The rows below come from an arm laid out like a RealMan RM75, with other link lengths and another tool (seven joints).
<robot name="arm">
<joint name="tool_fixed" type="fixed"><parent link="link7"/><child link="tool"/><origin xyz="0.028 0.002 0.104" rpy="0 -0.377 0.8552"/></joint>
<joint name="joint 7" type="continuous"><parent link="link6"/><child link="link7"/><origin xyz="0 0 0.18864"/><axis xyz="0 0 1"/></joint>
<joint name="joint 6" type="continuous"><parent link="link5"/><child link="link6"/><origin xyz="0 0 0"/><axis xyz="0 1 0"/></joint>
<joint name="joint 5" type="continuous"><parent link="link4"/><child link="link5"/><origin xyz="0 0 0.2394"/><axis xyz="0 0 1"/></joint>
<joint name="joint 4" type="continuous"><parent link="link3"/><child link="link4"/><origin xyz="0 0 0"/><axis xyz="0 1 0"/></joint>
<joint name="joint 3" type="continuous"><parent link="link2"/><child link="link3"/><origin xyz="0 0 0.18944"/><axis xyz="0 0 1"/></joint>
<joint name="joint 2" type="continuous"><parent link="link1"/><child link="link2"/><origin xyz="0 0 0"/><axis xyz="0 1 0"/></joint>
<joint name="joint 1" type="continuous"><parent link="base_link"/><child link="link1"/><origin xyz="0 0 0.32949"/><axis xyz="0 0 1"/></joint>
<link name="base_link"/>
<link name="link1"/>
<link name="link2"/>
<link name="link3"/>
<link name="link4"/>
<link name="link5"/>
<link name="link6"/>
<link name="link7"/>
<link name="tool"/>
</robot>
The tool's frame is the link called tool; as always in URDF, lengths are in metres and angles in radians. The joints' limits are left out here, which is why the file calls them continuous.
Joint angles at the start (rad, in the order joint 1, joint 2, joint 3, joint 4, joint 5, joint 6, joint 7): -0.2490 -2.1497 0.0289 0.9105 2.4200 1.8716 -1.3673
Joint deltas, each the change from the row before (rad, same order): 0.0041 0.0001 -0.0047 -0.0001 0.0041 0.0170 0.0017; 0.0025 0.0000 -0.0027 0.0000 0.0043 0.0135 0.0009; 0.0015 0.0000 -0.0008 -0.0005 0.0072 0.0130 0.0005; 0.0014 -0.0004 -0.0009 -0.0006 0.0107 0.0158 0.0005; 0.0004 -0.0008 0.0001 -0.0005 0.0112 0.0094 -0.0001; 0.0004 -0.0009 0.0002 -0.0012 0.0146 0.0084 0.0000; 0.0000 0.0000 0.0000 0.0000 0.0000 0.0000 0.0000; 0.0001 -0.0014 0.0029 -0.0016 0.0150 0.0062 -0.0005; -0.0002 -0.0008 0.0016 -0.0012 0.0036 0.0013 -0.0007; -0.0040 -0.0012 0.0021 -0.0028 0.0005 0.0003 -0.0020; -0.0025 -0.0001 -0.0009 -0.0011 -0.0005 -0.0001 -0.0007; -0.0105 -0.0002 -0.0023 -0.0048 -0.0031 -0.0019 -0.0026; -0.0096 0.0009 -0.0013 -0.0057 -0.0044 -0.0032 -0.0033; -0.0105 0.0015 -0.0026 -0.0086 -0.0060 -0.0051 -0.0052
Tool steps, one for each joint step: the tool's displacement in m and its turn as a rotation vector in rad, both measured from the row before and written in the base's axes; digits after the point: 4 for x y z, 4 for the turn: 0.0023 -0.0041 -0.0003 -0.0065 -0.0106 -0.0036; 0.0021 -0.0032 -0.0006 -0.0069 -0.0083 -0.0035; 0.0021 -0.0034 -0.0015 -0.0111 -0.0076 -0.0039; 0.0026 -0.0044 -0.0022 -0.0154 -0.0093 -0.0045; 0.0014 -0.0034 -0.0024 -0.0144 -0.0053 -0.0015; 0.0009 -0.0039 -0.0031 -0.0173 -0.0045 0.0001; 0.0000 0.0000 0.0000 0.0000 0.0000 0.0000; 0.0008 -0.0038 -0.0038 -0.0194 -0.0035 0.0002; 0.0005 -0.0009 -0.0013 -0.0058 -0.0021 -0.0001; 0.0019 0.0007 -0.0013 -0.0038 -0.0045 -0.0034; 0.0008 0.0008 0.0000 0.0007 -0.0017 -0.0015; 0.0031 0.0037 0.0000 0.0034 -0.0060 -0.0069; 0.0026 0.0038 0.0002 0.0041 -0.0054 -0.0056; 0.0027 0.0046 0.0004 0.0062 -0.0080 -0.0035
